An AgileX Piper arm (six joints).
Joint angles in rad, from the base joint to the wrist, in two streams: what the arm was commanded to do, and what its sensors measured. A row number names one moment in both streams.
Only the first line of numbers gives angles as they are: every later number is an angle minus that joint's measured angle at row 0.
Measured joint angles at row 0:
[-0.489, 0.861, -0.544, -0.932, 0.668, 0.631]
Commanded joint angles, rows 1 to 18:
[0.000, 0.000, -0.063, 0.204, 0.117, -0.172]
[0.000, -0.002, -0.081, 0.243, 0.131, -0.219]
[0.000, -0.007, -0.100, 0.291, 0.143, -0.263]
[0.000, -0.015, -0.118, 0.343, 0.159, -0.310]
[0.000, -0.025, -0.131, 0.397, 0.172, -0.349]
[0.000, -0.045, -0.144, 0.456, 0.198, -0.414]
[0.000, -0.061, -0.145, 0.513, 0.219, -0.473]
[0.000, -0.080, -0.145, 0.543, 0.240, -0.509]
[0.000, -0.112, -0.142, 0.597, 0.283, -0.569]
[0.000, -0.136, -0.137, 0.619, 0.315, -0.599]
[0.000, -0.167, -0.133, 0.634, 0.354, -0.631]
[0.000, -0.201, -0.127, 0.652, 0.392, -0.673]
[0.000, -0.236, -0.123, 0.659, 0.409, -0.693]
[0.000, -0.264, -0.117, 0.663, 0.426, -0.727]
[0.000, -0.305, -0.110, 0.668, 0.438, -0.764]
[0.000, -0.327, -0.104, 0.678, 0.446, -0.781]
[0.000, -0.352, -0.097, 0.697, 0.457, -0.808]
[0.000, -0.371, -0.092, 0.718, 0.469, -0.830]
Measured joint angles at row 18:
[0.000, -0.284, -0.115, 0.656, 0.415, -0.724]
